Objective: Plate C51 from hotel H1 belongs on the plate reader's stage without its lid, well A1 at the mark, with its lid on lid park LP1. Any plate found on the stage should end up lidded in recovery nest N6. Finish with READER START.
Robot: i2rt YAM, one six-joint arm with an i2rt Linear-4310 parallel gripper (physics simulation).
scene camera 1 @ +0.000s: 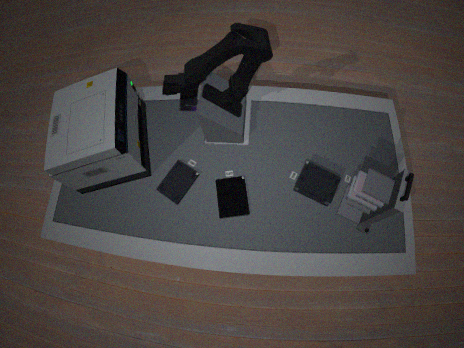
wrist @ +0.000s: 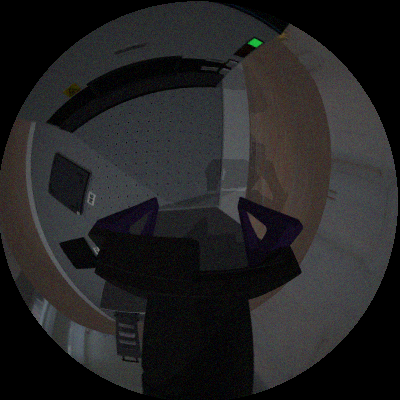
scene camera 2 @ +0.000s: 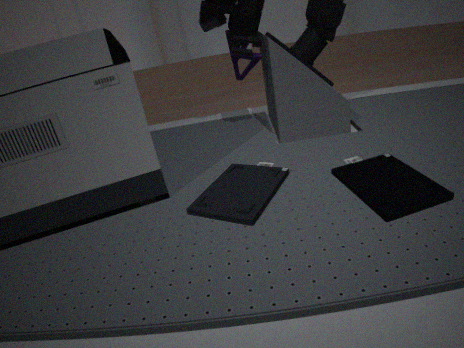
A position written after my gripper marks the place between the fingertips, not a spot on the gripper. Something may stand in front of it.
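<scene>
My gripper point(scene camera 2: 236, 70) open, holding nothing; dark flat pad point(scene camera 2: 371, 180) visible. Wrist view: dark flat pad point(wrist: 65, 185), my gripper point(wrist: 197, 201).
</scene>
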